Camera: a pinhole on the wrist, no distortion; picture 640 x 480 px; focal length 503.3 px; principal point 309.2 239.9 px. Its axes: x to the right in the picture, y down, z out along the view. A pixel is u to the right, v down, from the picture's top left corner.
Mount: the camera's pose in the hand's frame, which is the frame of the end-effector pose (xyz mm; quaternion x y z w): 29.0 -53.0 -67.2 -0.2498 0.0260 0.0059 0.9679
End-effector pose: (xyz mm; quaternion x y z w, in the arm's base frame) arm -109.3 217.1 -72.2 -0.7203 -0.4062 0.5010 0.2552
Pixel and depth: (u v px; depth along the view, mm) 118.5 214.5 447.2
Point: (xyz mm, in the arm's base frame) -400.9 26.3 -249.1
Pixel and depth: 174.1 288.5 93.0
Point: -118.2 223.7 -80.4
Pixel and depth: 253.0 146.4 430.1
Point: -405.6 160.1 -268.6
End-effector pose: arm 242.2 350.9 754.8 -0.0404 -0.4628 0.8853 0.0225
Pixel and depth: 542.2 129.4 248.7
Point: 70.0 212.7 827.8
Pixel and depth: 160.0 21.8 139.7
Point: 238.6 301.8 835.6
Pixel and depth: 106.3 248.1 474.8
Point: 348.3 -54.3 812.2
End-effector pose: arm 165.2 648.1 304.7 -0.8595 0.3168 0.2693 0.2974
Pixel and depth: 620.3 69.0 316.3
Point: 250.6 722.5 -24.8
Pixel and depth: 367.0 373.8 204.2
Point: 116.2 623.8 176.6
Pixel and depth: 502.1 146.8 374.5
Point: 164.7 727.4 -37.0
